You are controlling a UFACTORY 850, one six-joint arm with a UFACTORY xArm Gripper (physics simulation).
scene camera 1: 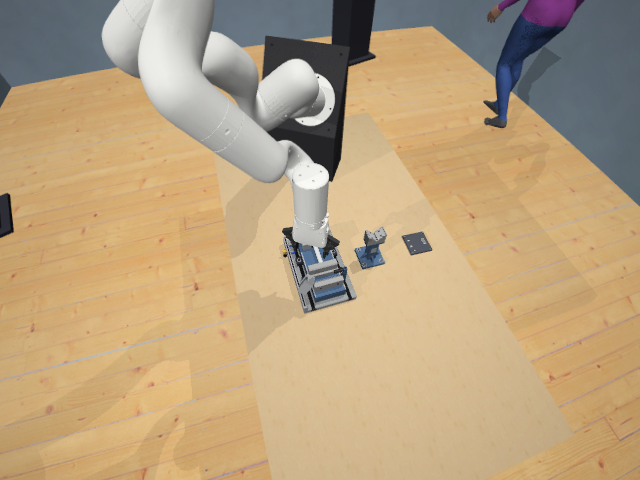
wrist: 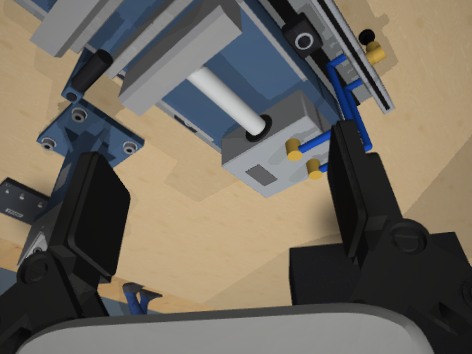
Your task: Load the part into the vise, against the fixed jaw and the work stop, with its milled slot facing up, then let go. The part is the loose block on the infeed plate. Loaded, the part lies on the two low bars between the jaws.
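The blue and grey vise [scene camera 1: 329,294] [wrist: 270,75] has two grey jaws apart. Its screw-side jaw [scene camera 1: 321,266] [wrist: 182,60] meets a white rod; the far jaw [scene camera 1: 329,283] [wrist: 70,25] stands beyond low bars. The work stop [scene camera 1: 343,271] [wrist: 92,70] is a blue bracket with a black rod. A grey slotted block [scene camera 1: 307,285] sits tilted at the vise's left side in the scene view; I cannot tell its exact support, and it is not clear in the wrist view. My gripper [scene camera 1: 312,250] [wrist: 219,160] is open and empty, above the vise's screw end.
A blue stand [scene camera 1: 368,258] [wrist: 107,127] with a grey angled top [scene camera 1: 375,236] [wrist: 37,245] stands right of the vise in the scene view. A dark flat plate [scene camera 1: 416,242] [wrist: 25,197] lies beyond it. Blue hoses [wrist: 350,105] run along the vise. A person [scene camera 1: 509,62] stands far back.
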